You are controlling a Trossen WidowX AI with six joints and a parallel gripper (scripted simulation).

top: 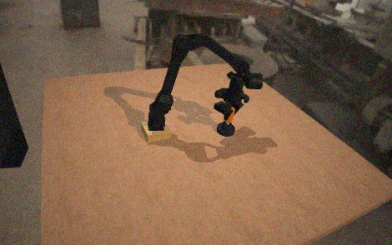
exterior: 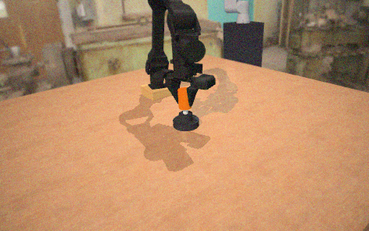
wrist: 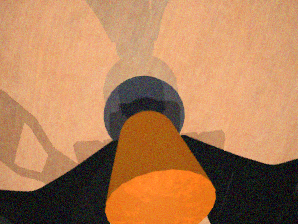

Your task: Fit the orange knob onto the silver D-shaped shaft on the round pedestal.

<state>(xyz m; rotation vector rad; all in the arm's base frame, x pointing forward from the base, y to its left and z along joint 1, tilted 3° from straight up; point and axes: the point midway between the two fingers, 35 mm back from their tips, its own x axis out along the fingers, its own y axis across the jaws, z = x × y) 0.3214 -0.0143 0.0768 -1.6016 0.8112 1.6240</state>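
Now: the orange knob 3 cm above my gripper tip. The rest, counted from my gripper tip: round pedestal: 4 cm below.
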